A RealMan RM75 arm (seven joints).
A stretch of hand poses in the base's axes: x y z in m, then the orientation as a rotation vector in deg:
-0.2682, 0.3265, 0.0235, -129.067, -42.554, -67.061
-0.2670, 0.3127, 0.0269, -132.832, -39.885, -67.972
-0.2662, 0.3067, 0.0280, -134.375, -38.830, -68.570
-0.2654, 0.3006, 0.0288, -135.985, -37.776, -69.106
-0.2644, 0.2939, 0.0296, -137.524, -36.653, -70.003
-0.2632, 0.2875, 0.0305, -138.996, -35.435, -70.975
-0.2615, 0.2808, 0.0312, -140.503, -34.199, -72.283
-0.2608, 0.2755, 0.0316, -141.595, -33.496, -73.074
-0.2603, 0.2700, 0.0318, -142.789, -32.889, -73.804
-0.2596, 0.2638, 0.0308, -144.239, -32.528, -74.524
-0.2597, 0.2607, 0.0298, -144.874, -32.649, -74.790
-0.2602, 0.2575, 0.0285, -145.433, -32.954, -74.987
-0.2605, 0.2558, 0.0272, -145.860, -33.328, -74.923
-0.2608, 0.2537, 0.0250, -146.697, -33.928, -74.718
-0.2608, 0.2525, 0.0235, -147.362, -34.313, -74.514
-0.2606, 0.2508, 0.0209, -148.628, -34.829, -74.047
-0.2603, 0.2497, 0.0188, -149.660, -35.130, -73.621
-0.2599, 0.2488, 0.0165, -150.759, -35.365, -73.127
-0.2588, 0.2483, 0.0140, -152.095, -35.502, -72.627
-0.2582, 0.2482, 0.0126, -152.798, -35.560, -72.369
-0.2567, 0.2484, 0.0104, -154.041, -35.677, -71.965
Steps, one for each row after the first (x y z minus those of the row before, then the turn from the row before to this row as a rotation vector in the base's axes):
0.0012, -0.0138, 0.0034, -1.696, 0.428, -3.555
0.0008, -0.0060, 0.0011, -0.769, -0.004, -1.501
0.0008, -0.0061, 0.0008, -0.828, 0.040, -1.508
0.0010, -0.0067, 0.0008, -0.811, -0.214, -1.613
0.0012, -0.0064, 0.0009, -0.744, -0.262, -1.644
0.0017, -0.0067, 0.0007, -0.845, -0.488, -1.761
0.0007, -0.0053, 0.0004, -0.684, -0.277, -1.126
0.0005, -0.0055, 0.0002, -0.804, -0.234, -1.105
0.0007, -0.0062, -0.0010, -1.122, -0.223, -1.096
-0.0001, -0.0031, -0.0010, -0.611, -0.099, -0.323
-0.0005, -0.0032, -0.0013, -0.621, -0.085, -0.173
-0.0003, -0.0017, -0.0013, -0.491, 0.062, -0.005
-0.0003, -0.0021, -0.0022, -0.883, 0.188, -0.059
0.0000, -0.0012, -0.0015, -0.651, 0.185, -0.085
0.0002, -0.0017, -0.0026, -1.123, 0.422, -0.255
0.0003, -0.0011, -0.0021, -0.852, 0.381, -0.260
0.0004, -0.0009, -0.0023, -0.862, 0.435, -0.313
0.0011, -0.0005, -0.0025, -1.005, 0.467, -0.480
0.0006, -0.0001, -0.0014, -0.525, 0.240, -0.262
0.0015, 0.0002, -0.0022, -0.949, 0.384, -0.467

